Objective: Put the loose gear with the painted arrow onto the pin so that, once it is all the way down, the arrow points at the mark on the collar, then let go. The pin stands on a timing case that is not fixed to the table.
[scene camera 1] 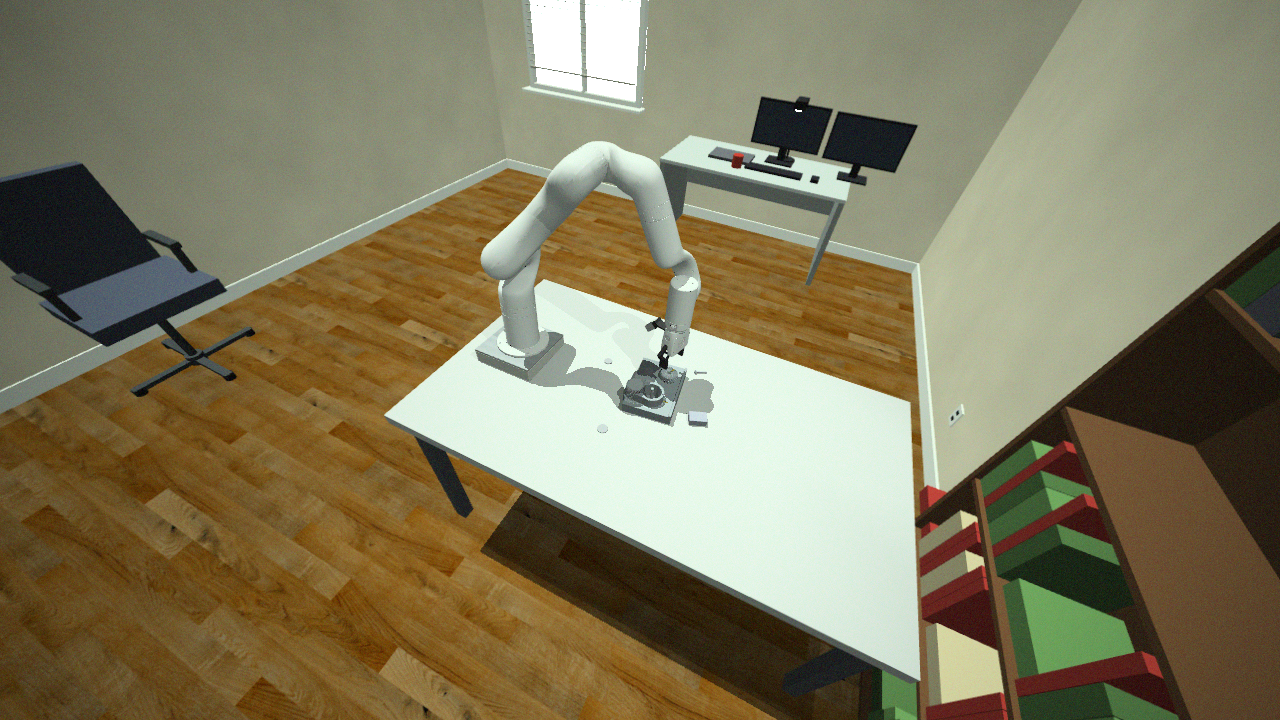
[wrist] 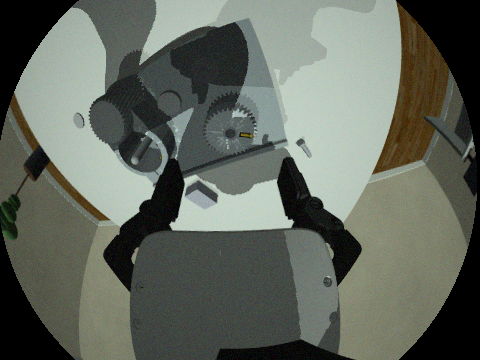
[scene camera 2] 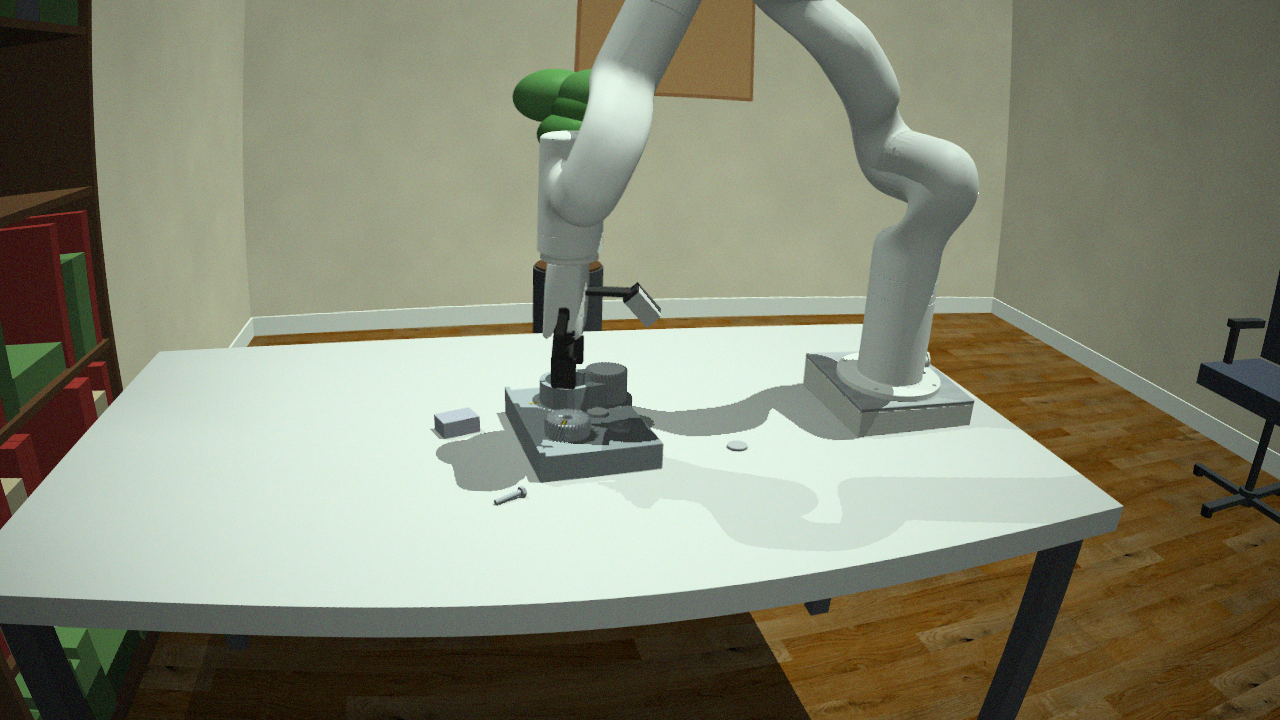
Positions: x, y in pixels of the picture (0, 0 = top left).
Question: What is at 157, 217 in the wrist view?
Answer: The gripper.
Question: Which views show the gripper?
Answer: Scene camera 1, the wrist view and scene camera 2: all of them.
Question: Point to a grey block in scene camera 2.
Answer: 464, 421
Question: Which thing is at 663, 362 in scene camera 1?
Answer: The gripper.
